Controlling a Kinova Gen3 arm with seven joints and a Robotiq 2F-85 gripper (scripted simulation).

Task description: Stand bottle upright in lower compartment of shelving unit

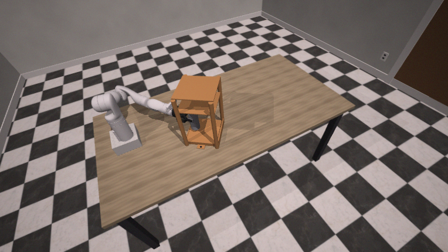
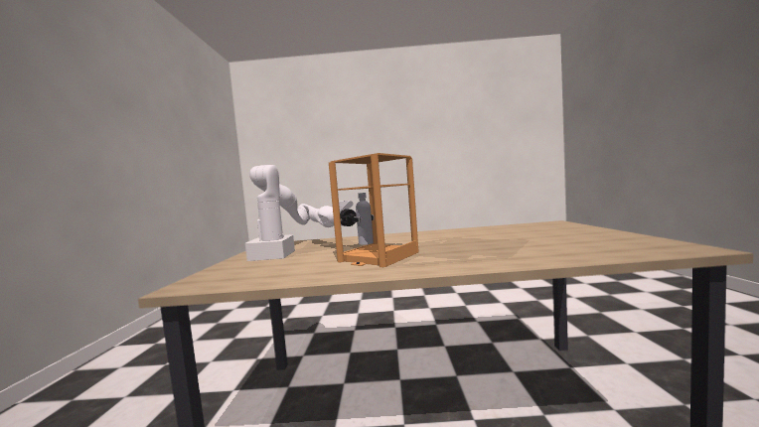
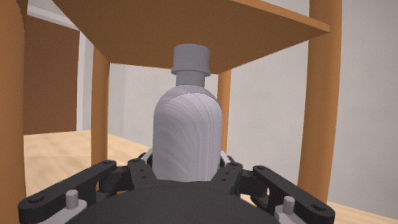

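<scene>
Now: hand 50 mm short of the orange shelving unit, 30 mm to the left of it and 40 mm below it.
</scene>
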